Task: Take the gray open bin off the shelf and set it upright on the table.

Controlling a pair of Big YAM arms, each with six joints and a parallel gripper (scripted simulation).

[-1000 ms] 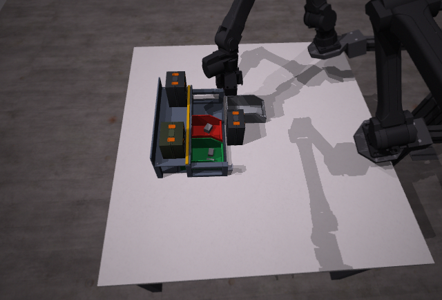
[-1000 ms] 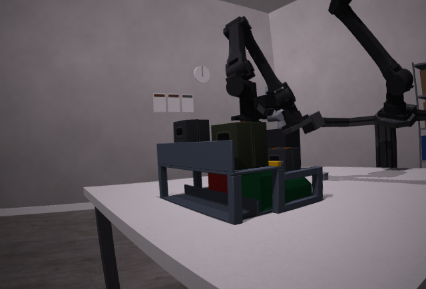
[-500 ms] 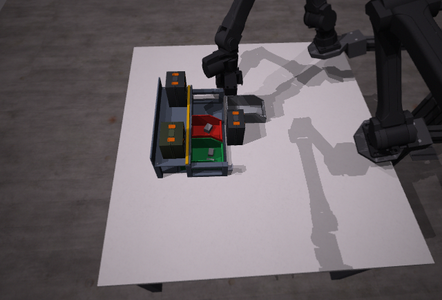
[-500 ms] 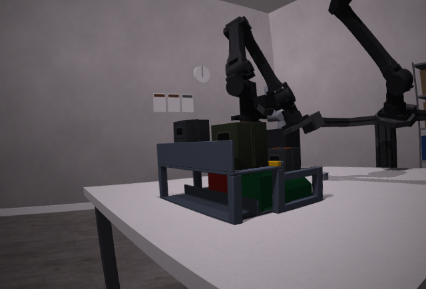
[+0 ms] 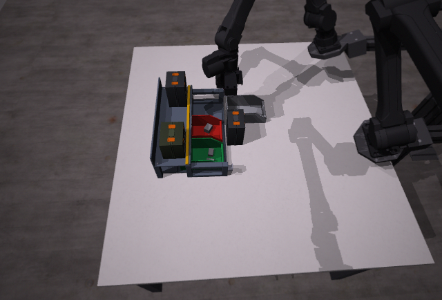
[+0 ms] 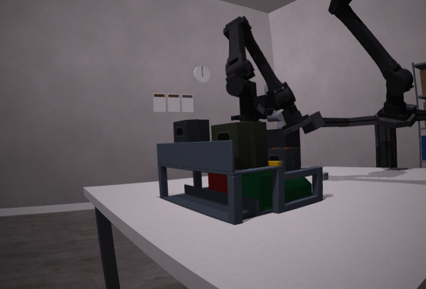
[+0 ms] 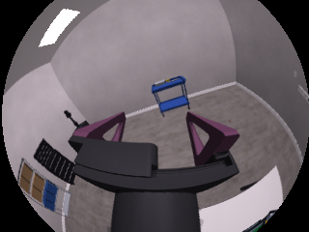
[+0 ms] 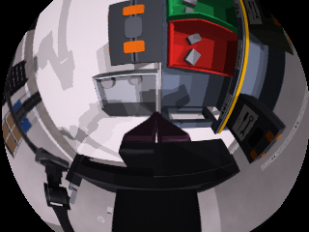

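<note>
The gray bin lies 11 cm below my right hand, 8 cm behind it and 1 cm to the left of it. The rest, counted from my right hand: green bin 21 cm to the left, 14 cm ahead, 10 cm below; then red bin 13 cm ahead, 10 cm below, 9 cm to the left; then shelf 15 cm ahead, 9 cm to the left, 8 cm below.
</note>
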